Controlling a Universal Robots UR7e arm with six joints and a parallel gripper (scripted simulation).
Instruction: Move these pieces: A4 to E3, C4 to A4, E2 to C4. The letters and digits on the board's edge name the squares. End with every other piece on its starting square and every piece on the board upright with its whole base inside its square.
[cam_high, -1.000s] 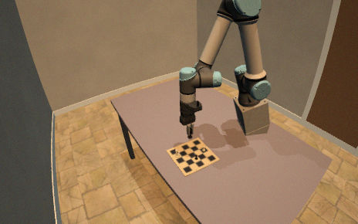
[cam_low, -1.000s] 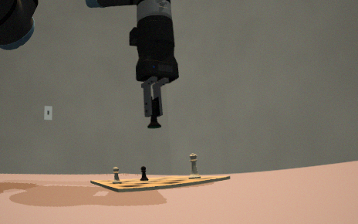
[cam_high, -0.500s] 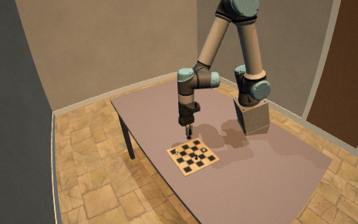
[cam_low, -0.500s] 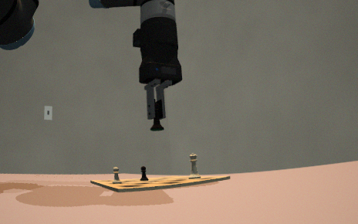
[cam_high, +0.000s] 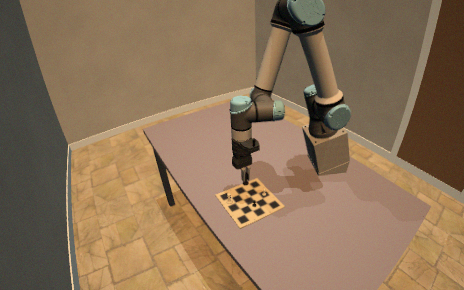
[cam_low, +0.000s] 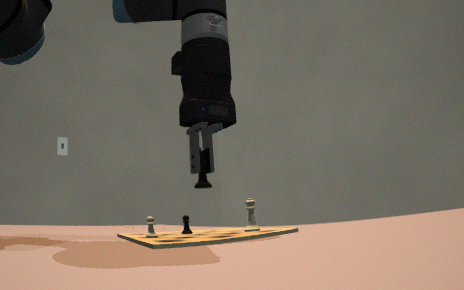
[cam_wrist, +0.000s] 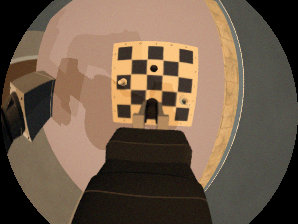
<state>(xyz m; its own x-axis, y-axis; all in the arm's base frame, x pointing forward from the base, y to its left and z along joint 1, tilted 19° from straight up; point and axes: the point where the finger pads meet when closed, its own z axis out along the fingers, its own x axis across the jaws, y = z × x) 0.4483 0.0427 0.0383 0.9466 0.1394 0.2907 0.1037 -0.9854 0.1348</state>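
Right now the chessboard is 110 mm below my hand and 40 mm to the left of it. The rest, counted from my hand: tall black piece 10 mm below; then black pawn 100 mm below, 70 mm to the left, 10 mm behind; then tall white piece 80 mm below, 80 mm ahead, 10 mm to the left.
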